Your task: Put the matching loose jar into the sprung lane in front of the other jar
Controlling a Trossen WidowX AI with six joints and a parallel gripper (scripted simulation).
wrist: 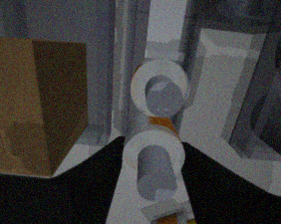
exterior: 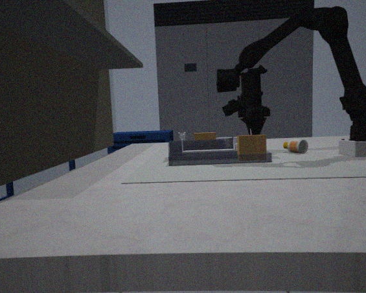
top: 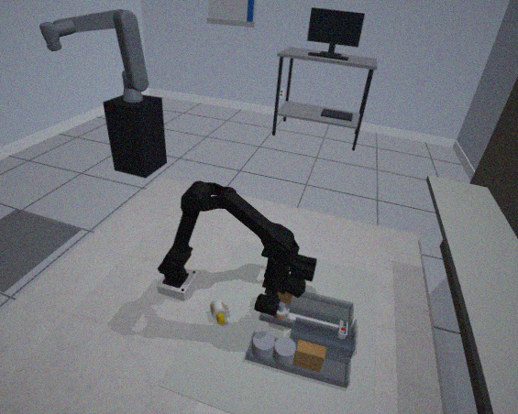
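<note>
The sprung lane lies 15 cm ahead of my gripper tip, 3 cm below it and 2 cm to the right of it. From my gripper tip the other things lie so: shelf unit (51 cm ahead, 32 cm above, 2 cm to the left); then red mark (22 cm ahead, 2 cm to the right, 2 cm above).
</note>
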